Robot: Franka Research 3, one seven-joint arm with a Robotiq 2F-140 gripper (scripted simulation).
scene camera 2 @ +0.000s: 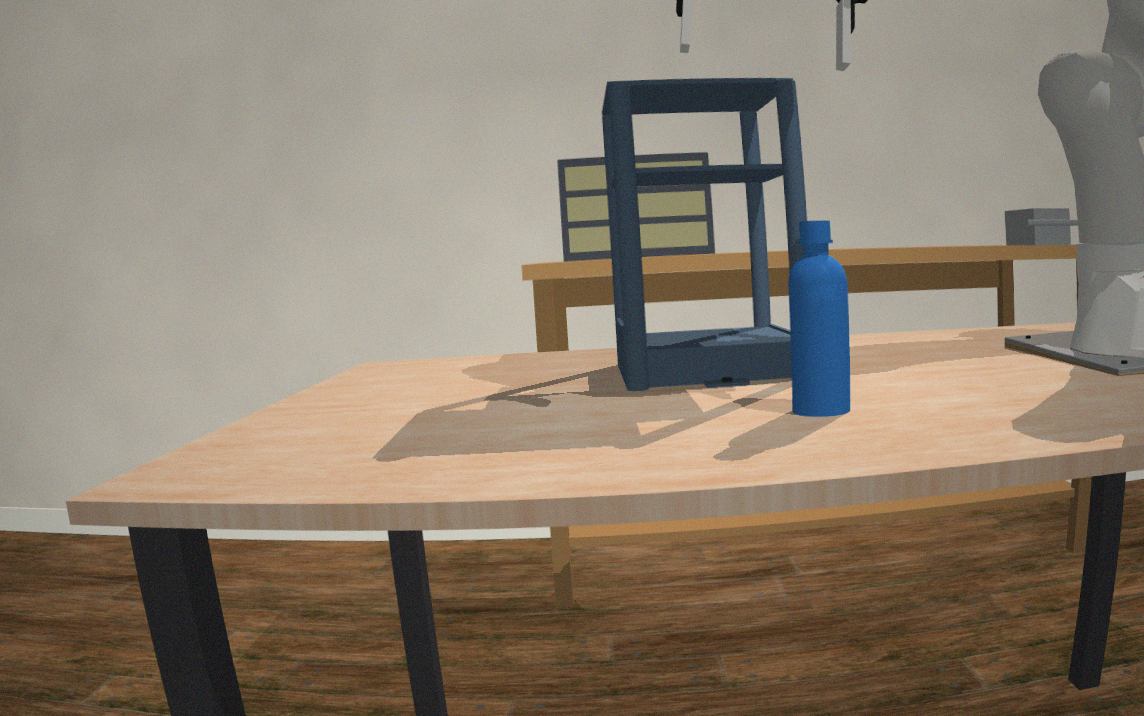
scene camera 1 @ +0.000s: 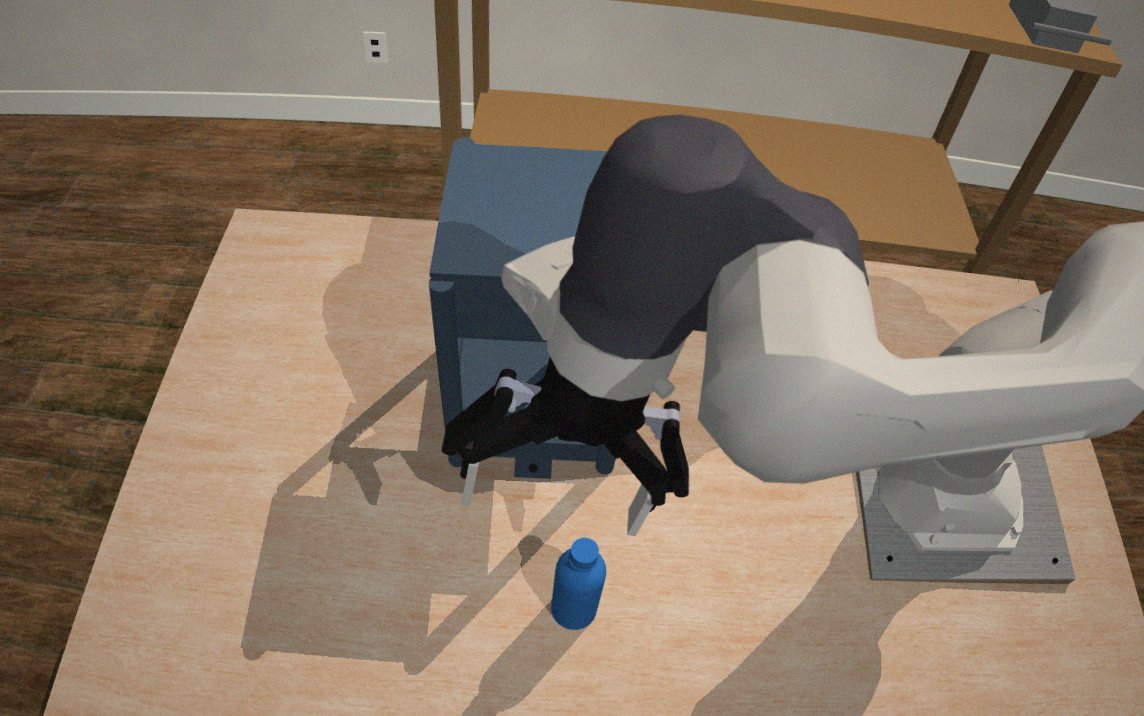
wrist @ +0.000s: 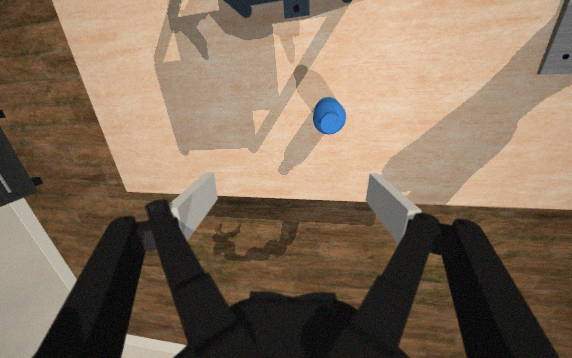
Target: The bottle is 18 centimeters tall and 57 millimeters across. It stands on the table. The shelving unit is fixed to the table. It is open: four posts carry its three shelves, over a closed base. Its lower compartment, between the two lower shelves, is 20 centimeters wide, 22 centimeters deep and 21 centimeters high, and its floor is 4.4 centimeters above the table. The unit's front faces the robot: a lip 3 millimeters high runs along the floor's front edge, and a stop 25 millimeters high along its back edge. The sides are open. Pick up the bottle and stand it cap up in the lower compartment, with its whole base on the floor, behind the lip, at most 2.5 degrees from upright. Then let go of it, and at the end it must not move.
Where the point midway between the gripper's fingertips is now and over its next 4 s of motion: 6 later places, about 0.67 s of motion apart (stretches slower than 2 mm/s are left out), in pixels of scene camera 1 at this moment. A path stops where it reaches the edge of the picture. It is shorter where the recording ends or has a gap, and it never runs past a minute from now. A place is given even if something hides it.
My gripper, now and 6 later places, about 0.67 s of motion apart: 550,508; 594,493; 593,489; 595,464; 595,464; 596,466; 592,485
